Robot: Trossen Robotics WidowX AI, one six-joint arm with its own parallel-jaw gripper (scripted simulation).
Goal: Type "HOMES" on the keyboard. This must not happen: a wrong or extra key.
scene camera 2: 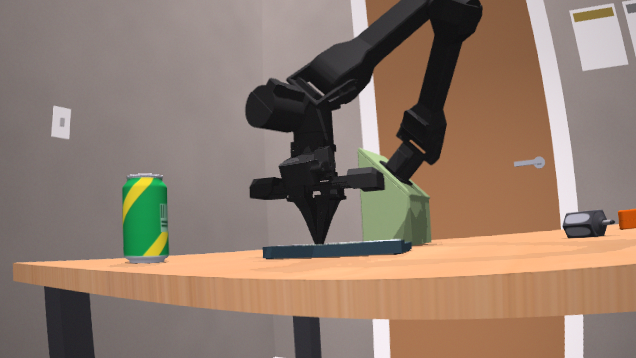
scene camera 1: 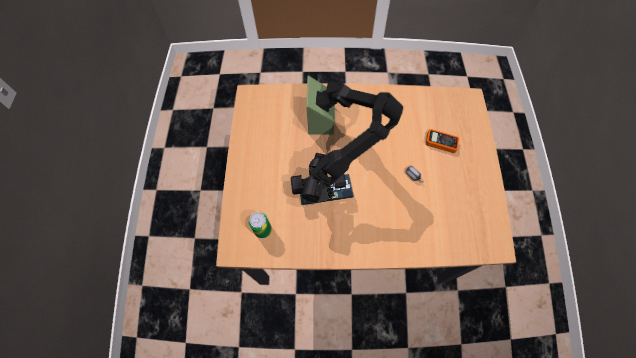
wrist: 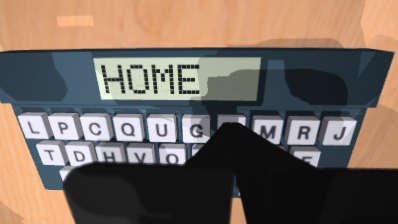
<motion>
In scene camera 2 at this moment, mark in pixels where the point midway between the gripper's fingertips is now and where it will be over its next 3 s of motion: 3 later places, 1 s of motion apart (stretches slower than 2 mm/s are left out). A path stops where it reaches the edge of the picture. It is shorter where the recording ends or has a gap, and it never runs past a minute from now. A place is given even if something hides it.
My gripper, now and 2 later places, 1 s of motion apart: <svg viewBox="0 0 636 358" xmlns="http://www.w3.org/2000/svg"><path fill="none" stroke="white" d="M319 246L351 225L354 243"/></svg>
</motion>
